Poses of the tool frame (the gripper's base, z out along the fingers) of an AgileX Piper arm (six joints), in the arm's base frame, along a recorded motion.
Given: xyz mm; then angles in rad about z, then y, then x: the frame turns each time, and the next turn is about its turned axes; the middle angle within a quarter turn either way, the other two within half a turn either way.
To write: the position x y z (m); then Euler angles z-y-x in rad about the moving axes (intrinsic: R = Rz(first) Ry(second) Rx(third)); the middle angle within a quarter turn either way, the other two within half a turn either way. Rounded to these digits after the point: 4 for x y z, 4 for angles.
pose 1, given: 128.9 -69.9 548.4 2.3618 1.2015 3.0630
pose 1, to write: 0.1289 -0.0699 0.5484 2.3618 1.2015 3.0630
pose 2, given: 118.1 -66.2 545.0 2.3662 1.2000 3.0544
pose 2, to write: 0.1181 -0.0662 0.5450 2.3662 1.2000 3.0544
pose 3, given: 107.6 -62.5 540.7 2.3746 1.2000 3.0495
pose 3, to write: 0.1076 -0.0625 0.5407 2.3746 1.2000 3.0495
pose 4, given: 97.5 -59.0 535.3 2.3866 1.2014 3.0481
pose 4, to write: 0.0975 -0.0590 0.5353 2.3866 1.2014 3.0481
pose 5, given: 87.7 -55.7 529.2 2.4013 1.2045 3.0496
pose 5, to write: 0.0877 -0.0557 0.5292 2.4013 1.2045 3.0496
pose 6, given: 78.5 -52.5 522.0 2.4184 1.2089 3.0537
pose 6, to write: 0.0785 -0.0525 0.5220 2.4184 1.2089 3.0537
